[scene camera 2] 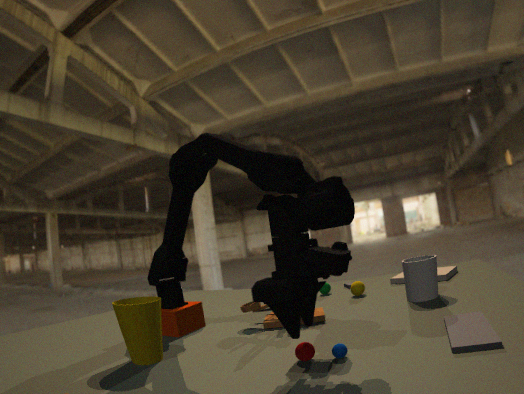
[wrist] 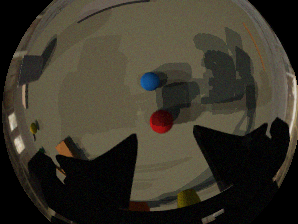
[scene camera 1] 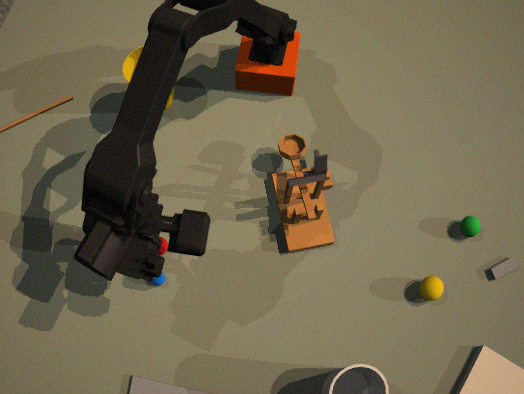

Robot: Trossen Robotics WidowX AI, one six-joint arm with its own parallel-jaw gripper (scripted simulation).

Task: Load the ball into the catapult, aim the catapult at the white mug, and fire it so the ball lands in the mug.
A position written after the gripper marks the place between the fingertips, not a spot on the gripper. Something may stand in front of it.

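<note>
Scene camera 2 takes in the open gripper point(scene camera 2: 302, 331), which holds nothing, along with a yellow cup point(scene camera 2: 139, 318) and a grey slab point(scene camera 2: 471, 331). In scene camera 1 there are a wooden catapult point(scene camera 1: 299, 193) and, again, the gripper point(scene camera 1: 154, 240). The wrist view shows the gripper point(wrist: 165, 134) too.
</note>
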